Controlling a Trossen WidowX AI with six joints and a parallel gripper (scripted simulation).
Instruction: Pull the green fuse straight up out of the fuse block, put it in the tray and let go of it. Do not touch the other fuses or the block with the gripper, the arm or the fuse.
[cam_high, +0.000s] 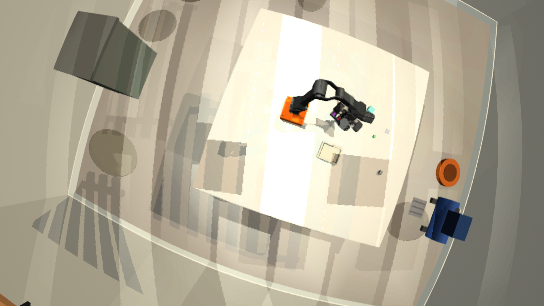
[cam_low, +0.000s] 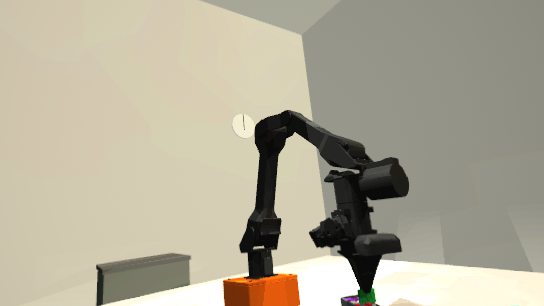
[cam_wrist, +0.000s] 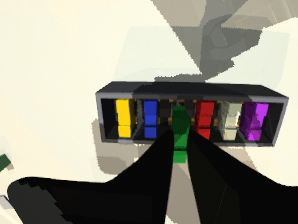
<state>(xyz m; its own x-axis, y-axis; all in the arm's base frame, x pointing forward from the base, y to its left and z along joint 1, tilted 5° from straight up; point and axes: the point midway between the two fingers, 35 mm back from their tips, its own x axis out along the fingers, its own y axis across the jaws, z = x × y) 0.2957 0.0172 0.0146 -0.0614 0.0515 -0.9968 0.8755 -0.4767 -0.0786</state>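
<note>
Right now the blue fuse is 4 cm below my gripper tip, 2 cm ahead of it and 1 cm to the right of it. The rest, counted from my gripper tip: yellow fuse 4 cm below, 3 cm ahead, 2 cm to the right; green fuse 1 cm below; red fuse 4 cm below, 2 cm behind, 1 cm to the left.
</note>
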